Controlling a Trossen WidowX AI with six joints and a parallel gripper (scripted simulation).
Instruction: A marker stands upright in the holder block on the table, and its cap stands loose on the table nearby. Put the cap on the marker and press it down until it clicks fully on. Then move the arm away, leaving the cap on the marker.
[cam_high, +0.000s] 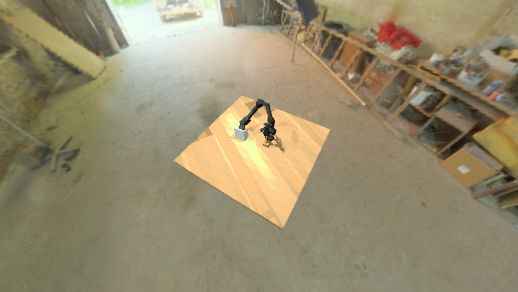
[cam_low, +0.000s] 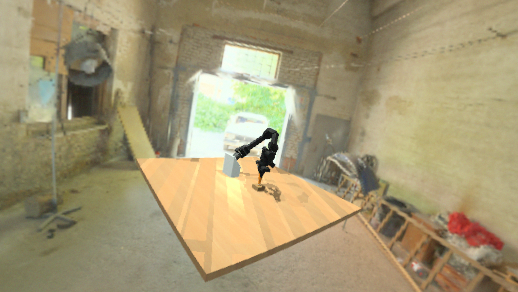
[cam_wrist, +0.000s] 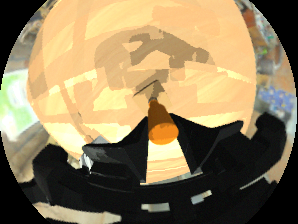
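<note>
Right now the holder block is 80 mm below my gripper tip. Round my gripper tip: orange cap (10 mm above).
</note>
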